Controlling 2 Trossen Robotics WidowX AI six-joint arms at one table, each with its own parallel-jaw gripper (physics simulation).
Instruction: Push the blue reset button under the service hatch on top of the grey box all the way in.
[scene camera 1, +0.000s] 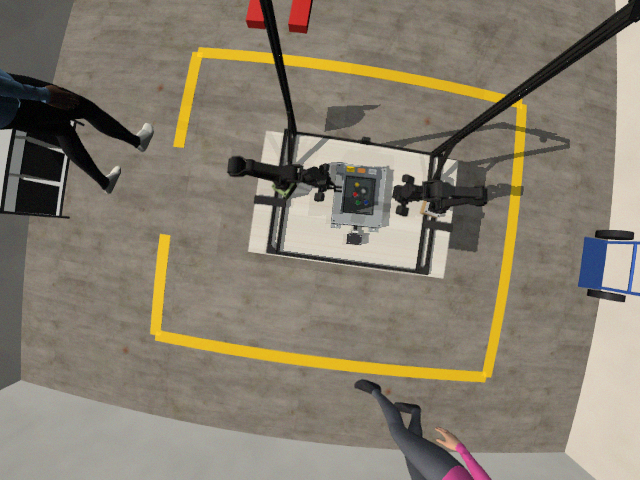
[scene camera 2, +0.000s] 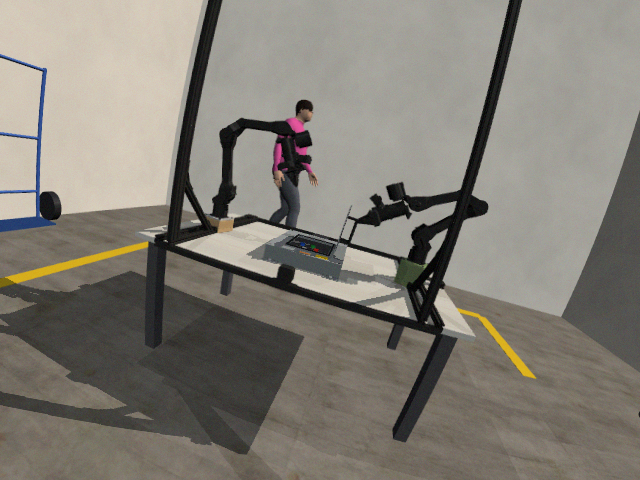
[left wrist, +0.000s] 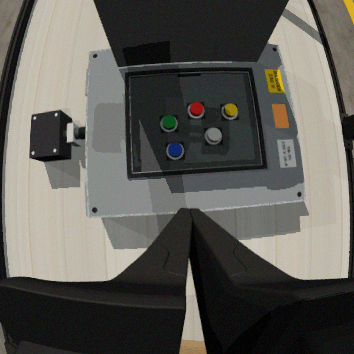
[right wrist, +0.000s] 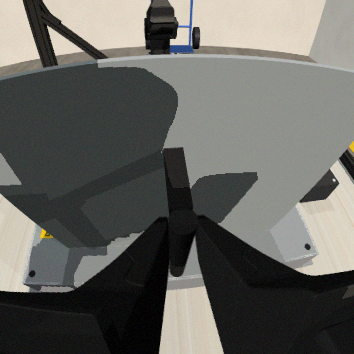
Scene:
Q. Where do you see my right gripper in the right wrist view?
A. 180, 224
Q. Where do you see a service hatch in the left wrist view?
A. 134, 39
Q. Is my left gripper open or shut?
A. Shut.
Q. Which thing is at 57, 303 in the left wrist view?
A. My left gripper.

